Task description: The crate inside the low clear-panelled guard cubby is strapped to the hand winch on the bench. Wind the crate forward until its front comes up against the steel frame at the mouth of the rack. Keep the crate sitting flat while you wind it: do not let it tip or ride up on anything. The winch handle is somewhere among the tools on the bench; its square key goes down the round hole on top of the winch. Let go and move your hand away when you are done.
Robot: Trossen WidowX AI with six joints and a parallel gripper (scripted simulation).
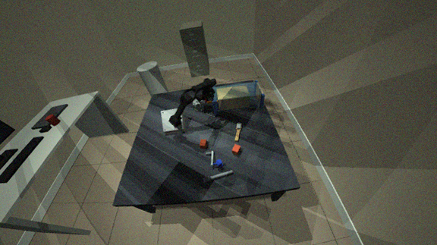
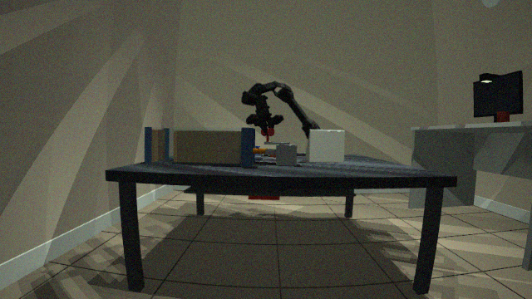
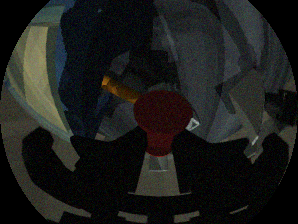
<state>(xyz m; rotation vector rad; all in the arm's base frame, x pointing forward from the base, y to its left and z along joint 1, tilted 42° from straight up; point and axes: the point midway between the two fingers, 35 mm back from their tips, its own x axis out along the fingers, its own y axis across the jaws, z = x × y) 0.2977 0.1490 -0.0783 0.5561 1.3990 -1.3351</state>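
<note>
Now: the crank arm 20 mm behind my gripper tip, 10 mm to the left of it and 30 mm below it. From my gripper tip the other things lie so: grey winch (90 mm behind, 40 mm to the left, 100 mm below); then red knob (10 mm ahead, 10 mm to the right); then blue frame (90 mm ahead, 30 mm to the left, 20 mm below).
</note>
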